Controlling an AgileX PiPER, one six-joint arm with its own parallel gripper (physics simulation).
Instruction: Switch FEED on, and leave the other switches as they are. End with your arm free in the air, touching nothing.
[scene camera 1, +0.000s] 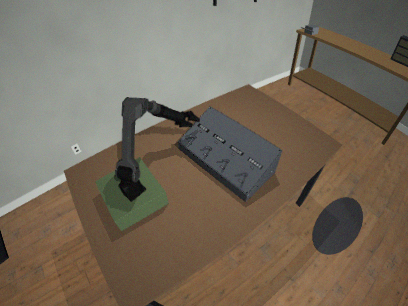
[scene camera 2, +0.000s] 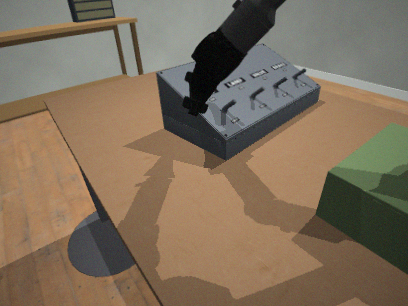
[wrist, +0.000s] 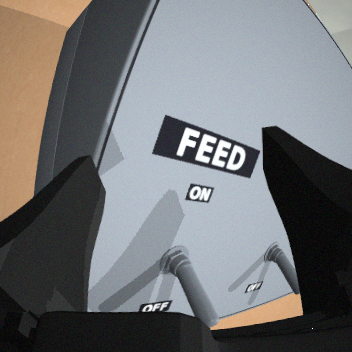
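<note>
The grey sloped switch panel (scene camera 1: 245, 142) (scene camera 2: 175, 77) (wrist: 215, 65) carries a row of levers. The FEED lever (scene camera 1: 190, 138) (scene camera 2: 228, 107) (wrist: 196, 290) leans down toward its OFF label (wrist: 155, 306). The FEED label (scene camera 1: 203, 128) (wrist: 206, 146) and ON label (wrist: 199, 193) lie above it in the wrist view. The LAMP lever (scene camera 2: 257, 94) (wrist: 286, 267), VALVE lever (scene camera 2: 280, 84) and BRAKE lever (scene camera 2: 300, 75) also lean toward the OFF side. My gripper (scene camera 1: 195, 121) (scene camera 2: 195, 107) (wrist: 177, 161) is open and empty, over the panel's FEED end; contact cannot be told.
The arm's base stands on a green block (scene camera 1: 150, 206) (scene camera 2: 370, 195) on the brown table (scene camera 1: 200, 220) (scene camera 2: 210, 240). A dark round disc (scene camera 1: 338, 225) (scene camera 2: 95, 250) is beside the table. A wooden shelf table (scene camera 1: 350, 47) (scene camera 2: 65, 28) stands farther back.
</note>
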